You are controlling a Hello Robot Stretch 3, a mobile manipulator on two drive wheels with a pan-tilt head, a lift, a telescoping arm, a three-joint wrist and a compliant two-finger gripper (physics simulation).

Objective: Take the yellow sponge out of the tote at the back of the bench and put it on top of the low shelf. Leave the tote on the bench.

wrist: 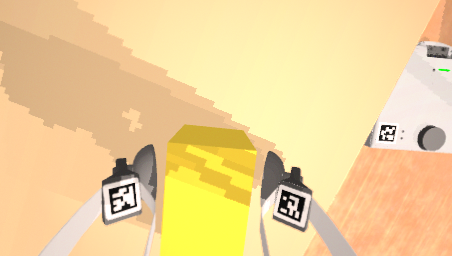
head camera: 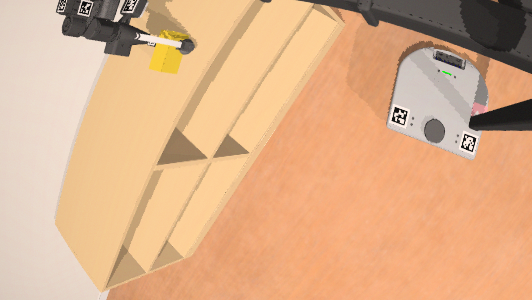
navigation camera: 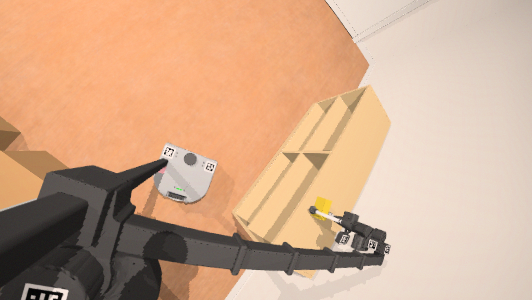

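Seen in the pictures: gripper, fingertip midpoint: (head camera: 178, 46) (navigation camera: 316, 210); robot's base at its link origin: (head camera: 433, 130) (navigation camera: 189, 158).
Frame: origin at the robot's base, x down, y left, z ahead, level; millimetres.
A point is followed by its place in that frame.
The yellow sponge (head camera: 166, 61) @(z 21, x -663, y -604 mm) (navigation camera: 323, 204) @(z 18, x -666, y -604 mm) (wrist: 206, 220) @(z -13, x -672, y -625 mm) stands upright on top of the low shelf (head camera: 100, 165) @(z 366, x -610, y -853 mm) (navigation camera: 350, 160) @(z 300, x -610, y -783 mm) (wrist: 300, 65) @(z -105, x -610, y -564 mm) and appears to rest on it. My gripper (head camera: 177, 44) @(z -22, x -611, y -625 mm) (navigation camera: 319, 210) @(z -22, x -611, y -625 mm) (wrist: 210, 167) @(z -22, x -611, y -625 mm) is open around the sponge. In the wrist view a narrow gap shows between each fingertip and the sponge's sides. In the head view the near finger crosses in front of the sponge's upper part. The sponge's lower end is cut off in the wrist view. The tote does not show in the current views.
My wheeled base (head camera: 435, 95) @(z -105, x -160, y -25 mm) (navigation camera: 192, 175) @(z -86, x -160, y -47 mm) (wrist: 410, 110) @(z -71, x -160, y -75 mm) stands on the wood floor on the open-compartment side of the shelf. My extended arm (navigation camera: 210, 245) @(z -86, x -972, y -55 mm) passes across the shelf's end. A pale wall (head camera: 35, 150) @(z 388, x -760, y -1093 mm) (navigation camera: 450, 150) @(z 496, x -1009, y -1128 mm) runs behind the shelf. Part of wooden furniture (navigation camera: 20, 175) @(z -347, x -270, y 726 mm) shows at far left.
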